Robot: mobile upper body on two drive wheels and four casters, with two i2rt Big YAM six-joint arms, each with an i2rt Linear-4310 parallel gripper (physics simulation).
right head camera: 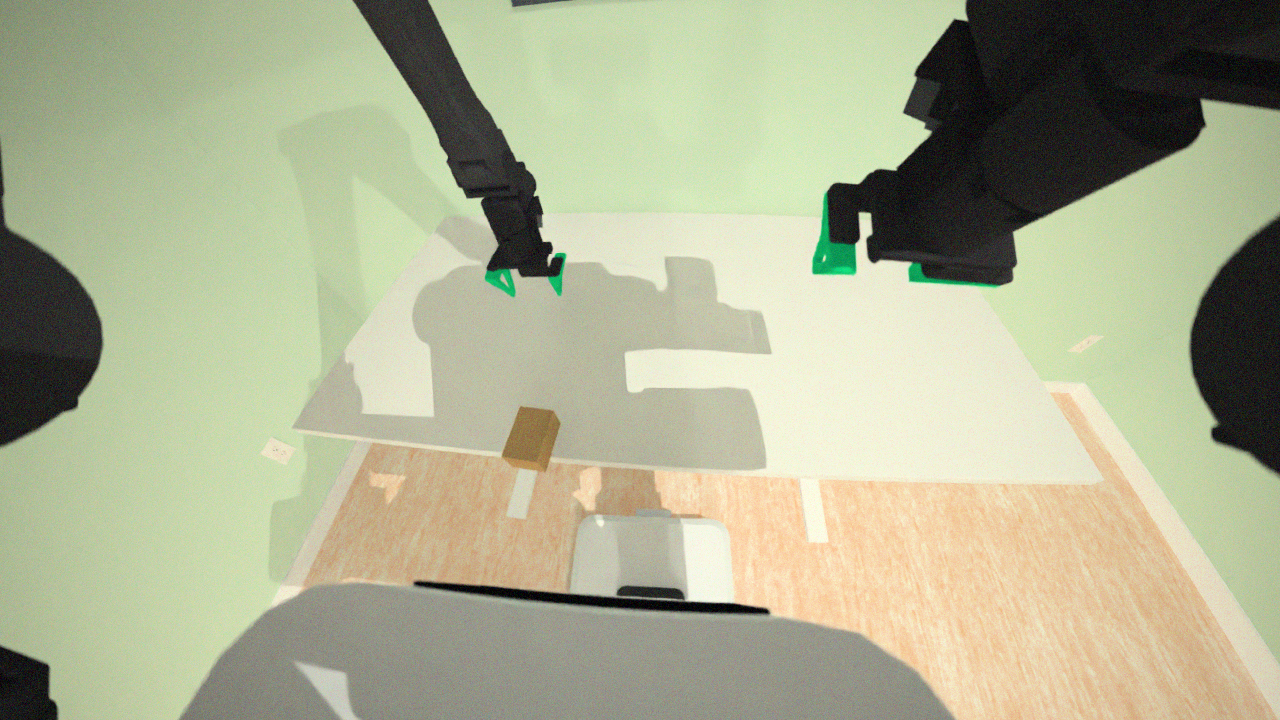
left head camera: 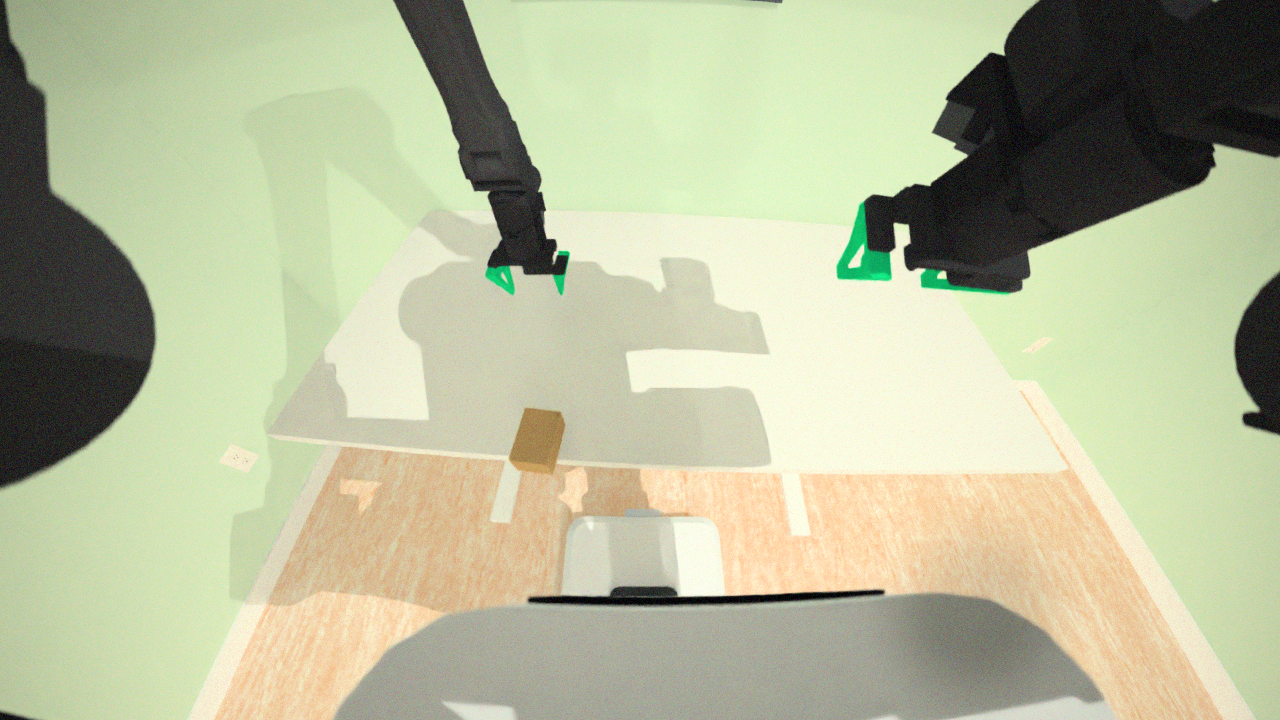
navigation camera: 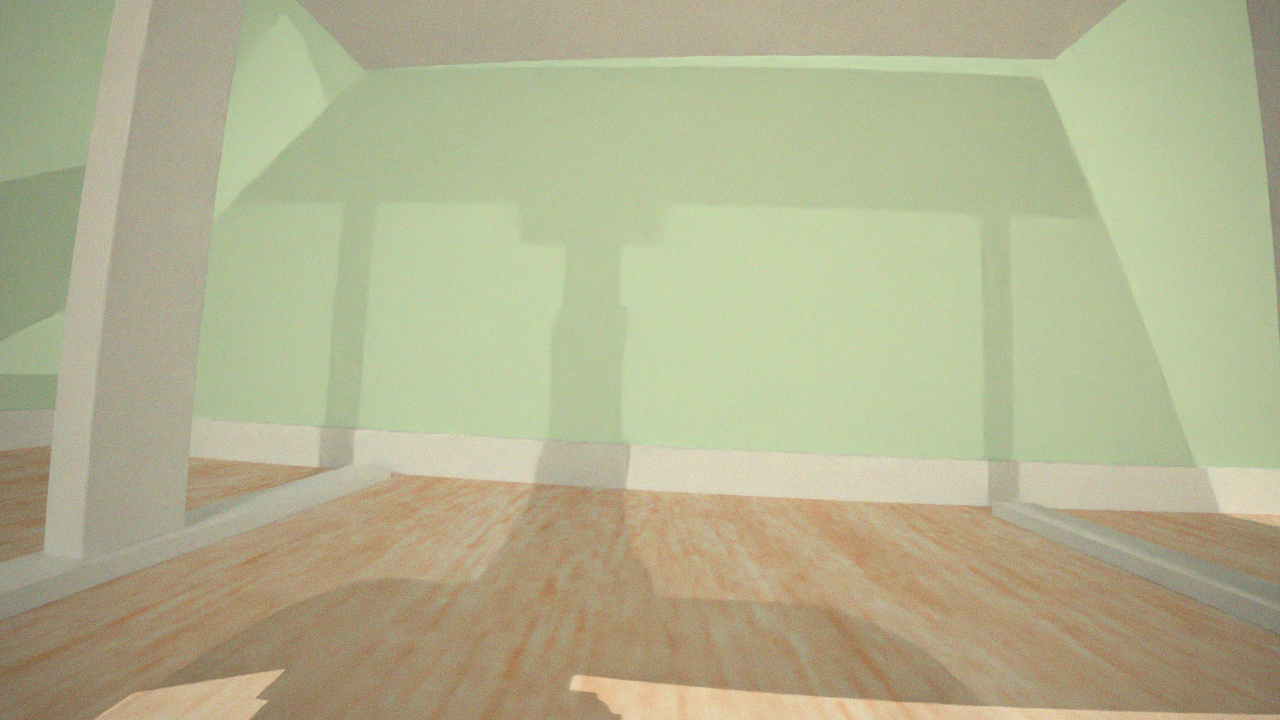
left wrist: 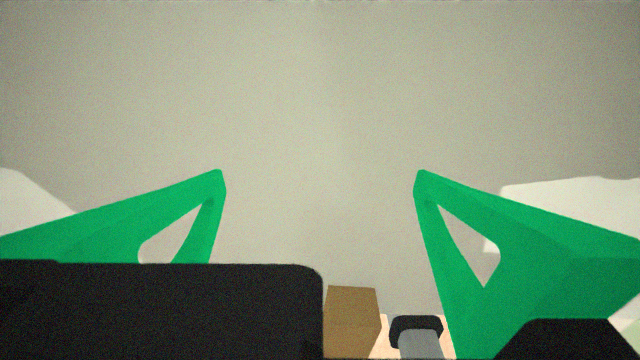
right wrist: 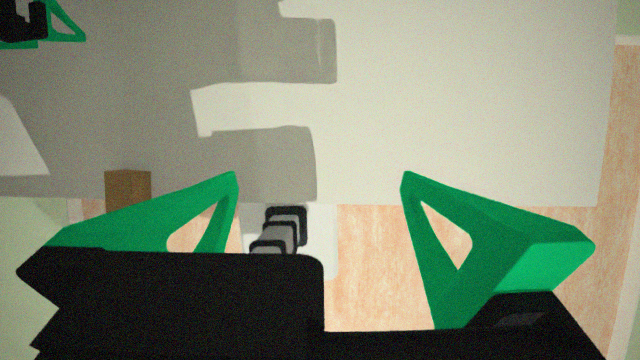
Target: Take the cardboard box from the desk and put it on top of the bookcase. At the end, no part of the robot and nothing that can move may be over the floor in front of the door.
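Places are measured from the left arm's base along level axes (x down, y back, z left), in metres.
Pixels of known places: left gripper, fingertip midpoint: (right head camera: 537, 294) (left head camera: 537, 292) (left wrist: 319, 180) (right wrist: 60, 41); right gripper, fingertip midpoint: (right head camera: 862, 271) (left head camera: 881, 276) (right wrist: 319, 180).
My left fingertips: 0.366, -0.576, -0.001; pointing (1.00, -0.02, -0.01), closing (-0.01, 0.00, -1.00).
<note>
For each thing: its top centre in the pictures, then the offset to it from my left fingertips, as dx, dy, dz. "pt": a spot on its surface instead. Level surfaces: height alone.
- brown cardboard box, middle of its top: (left wrist: 349, 345) (left head camera: 535, 434) (right head camera: 527, 432) (right wrist: 118, 195) +0.044, +0.275, -0.037
- white desk top, its level: dx +0.094
- Wooden floor, its level: dx +1.044
- desk leg, surface spot: (navigation camera: 125, 295) pt +0.752, -0.075, +0.326
The brown cardboard box (left head camera: 536, 439) sits at the near edge of the white desk top (left head camera: 680, 340), partly over the edge. It also shows in the right head view (right head camera: 530, 436), the left wrist view (left wrist: 350, 320) and the right wrist view (right wrist: 126, 188). My left gripper (left head camera: 527, 273) is open and empty, low over the far left part of the desk, well beyond the box. My right gripper (left head camera: 922, 269) is open and empty above the desk's far right part. The bookcase is not in view.
Green walls stand behind and at both sides of the desk. Wooden floor (left head camera: 895, 573) lies in front of it, with my grey base (left head camera: 716, 662) below. The navigation view shows a desk leg (navigation camera: 125, 295) at the left and the wall under the desk.
</note>
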